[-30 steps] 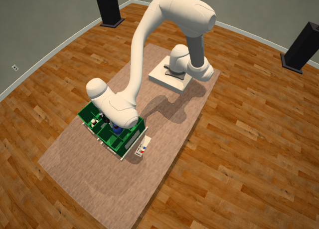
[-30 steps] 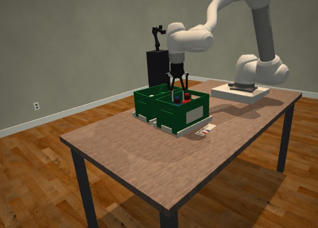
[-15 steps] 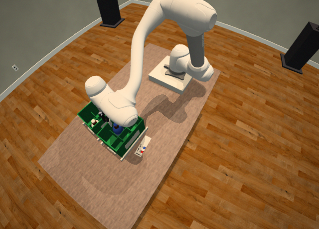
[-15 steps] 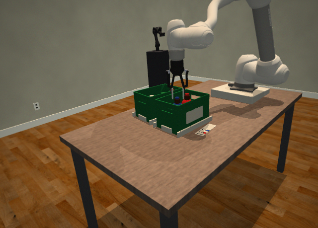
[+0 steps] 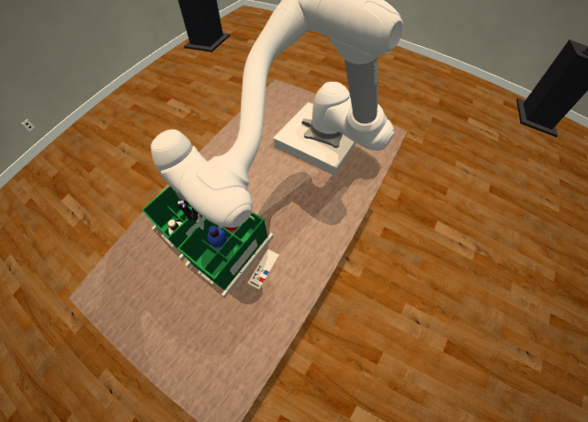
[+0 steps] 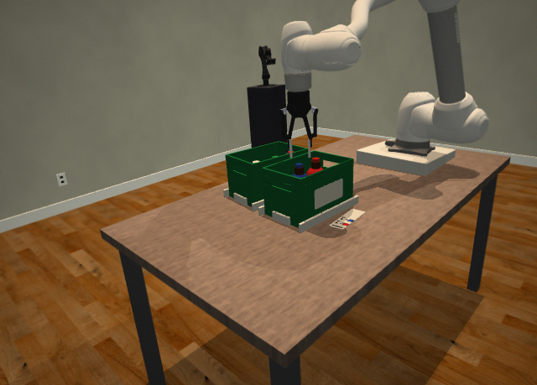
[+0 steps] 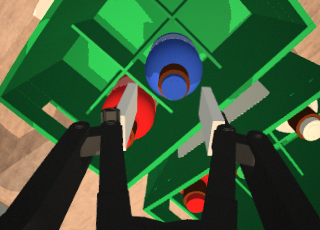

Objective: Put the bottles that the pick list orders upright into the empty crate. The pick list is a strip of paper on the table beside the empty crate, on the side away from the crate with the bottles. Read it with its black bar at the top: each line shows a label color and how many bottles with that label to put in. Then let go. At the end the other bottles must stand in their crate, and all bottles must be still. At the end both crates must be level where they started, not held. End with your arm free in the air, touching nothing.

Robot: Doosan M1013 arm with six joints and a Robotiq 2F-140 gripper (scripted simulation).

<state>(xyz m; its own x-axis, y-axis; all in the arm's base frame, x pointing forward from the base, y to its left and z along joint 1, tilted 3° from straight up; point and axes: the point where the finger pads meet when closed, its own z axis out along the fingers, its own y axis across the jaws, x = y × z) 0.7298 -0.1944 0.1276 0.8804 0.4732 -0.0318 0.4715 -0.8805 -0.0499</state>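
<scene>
Now: the blue-label bottle 13 cm below my hand. From my hand the other things lie so: white-label bottle (17 cm to the right, 13 cm below, 4 cm ahead); then pick list (22 cm below, 19 cm to the left, 2 cm ahead); then green-label bottle (14 cm to the right, 13 cm below, 4 cm behind).
</scene>
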